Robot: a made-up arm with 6 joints. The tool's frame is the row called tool. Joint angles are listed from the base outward. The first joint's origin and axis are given. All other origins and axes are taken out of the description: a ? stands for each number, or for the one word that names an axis. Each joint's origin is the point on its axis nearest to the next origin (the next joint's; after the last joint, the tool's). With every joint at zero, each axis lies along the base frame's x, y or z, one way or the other. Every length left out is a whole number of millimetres.
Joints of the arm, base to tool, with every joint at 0 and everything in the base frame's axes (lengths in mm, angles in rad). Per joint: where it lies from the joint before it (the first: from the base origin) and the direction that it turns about. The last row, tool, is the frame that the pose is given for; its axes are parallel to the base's.
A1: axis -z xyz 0 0 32
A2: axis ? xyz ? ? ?
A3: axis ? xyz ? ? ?
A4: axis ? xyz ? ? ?
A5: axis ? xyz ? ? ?
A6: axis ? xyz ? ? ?
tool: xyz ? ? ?
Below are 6 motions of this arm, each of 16 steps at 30 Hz.
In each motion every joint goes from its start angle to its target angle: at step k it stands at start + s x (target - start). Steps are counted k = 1, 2, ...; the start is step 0. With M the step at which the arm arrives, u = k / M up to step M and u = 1 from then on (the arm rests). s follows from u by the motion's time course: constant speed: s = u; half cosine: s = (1 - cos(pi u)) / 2; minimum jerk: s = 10 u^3 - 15 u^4 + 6 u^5.
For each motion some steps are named. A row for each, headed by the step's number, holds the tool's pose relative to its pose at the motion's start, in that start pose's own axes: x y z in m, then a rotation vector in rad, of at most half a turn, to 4 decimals.
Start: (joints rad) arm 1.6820 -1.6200 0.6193 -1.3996 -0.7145 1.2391
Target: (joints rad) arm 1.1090 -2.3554 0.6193 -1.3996 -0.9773 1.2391
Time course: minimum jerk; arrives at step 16
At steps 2, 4, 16:
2: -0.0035 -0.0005 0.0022 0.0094 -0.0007 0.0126
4: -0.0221 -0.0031 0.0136 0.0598 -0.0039 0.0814
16: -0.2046 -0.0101 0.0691 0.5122 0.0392 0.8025

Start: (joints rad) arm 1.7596 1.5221 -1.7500 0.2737 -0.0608 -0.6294
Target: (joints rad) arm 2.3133 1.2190 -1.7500 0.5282 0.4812 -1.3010
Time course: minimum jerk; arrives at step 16
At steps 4, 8, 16:
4: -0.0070 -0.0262 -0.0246 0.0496 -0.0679 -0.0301
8: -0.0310 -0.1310 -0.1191 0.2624 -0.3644 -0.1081
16: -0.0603 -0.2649 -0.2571 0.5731 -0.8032 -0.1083

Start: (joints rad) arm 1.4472 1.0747 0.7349 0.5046 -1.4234 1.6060
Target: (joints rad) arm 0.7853 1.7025 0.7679 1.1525 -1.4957 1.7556
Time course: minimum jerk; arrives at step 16
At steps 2, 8, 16:
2: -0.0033 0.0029 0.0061 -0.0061 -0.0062 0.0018
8: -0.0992 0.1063 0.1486 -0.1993 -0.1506 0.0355
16: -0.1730 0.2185 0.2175 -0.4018 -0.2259 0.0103

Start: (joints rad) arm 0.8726 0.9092 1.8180 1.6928 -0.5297 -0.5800
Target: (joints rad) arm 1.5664 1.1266 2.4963 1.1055 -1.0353 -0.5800
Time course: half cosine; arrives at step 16
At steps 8, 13, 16:
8: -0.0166 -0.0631 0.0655 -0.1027 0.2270 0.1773
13: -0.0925 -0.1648 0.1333 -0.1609 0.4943 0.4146
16: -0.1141 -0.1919 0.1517 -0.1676 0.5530 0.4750

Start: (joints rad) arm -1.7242 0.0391 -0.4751 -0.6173 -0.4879 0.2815
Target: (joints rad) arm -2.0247 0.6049 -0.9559 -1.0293 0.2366 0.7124
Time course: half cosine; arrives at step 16
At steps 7, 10, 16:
7: 0.0463 -0.0626 -0.0917 -0.2298 -0.1696 -0.5317
10: 0.0792 -0.1561 -0.1229 -0.2987 -0.2161 -0.9467
16: 0.0913 -0.2821 -0.1418 -0.2798 -0.1776 -1.3960

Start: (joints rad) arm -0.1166 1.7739 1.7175 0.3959 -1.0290 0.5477
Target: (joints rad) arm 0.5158 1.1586 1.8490 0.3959 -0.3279 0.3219
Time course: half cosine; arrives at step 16
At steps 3, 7, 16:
3: -0.0141 -0.0361 0.0215 0.0813 -0.0044 -0.0228
7: -0.0596 -0.1955 0.0695 0.4011 0.0038 -0.1151
16: -0.1110 -0.5271 -0.0099 1.0342 0.1321 -0.3144

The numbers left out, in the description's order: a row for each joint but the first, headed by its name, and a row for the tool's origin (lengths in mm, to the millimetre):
A2: axis -y, xyz -119 393 0
A3: axis +z, xyz -53 0 203
A4: axis +y, xyz -103 272 0
A5: axis -z, xyz -338 0 67
A6: axis -x, xyz 128 -34 0
tool: xyz 0 230 19

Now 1 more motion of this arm.
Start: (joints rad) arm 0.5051 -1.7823 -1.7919 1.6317 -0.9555 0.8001
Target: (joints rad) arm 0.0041 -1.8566 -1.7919 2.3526 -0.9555 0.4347
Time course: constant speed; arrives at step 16
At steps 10, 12, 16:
10: 0.0959 -0.1386 0.0437 0.3818 -0.0024 0.0518
12: 0.1138 -0.1736 0.0553 0.4579 -0.0033 0.0660
16: 0.1477 -0.2497 0.0806 0.6091 -0.0041 0.0993

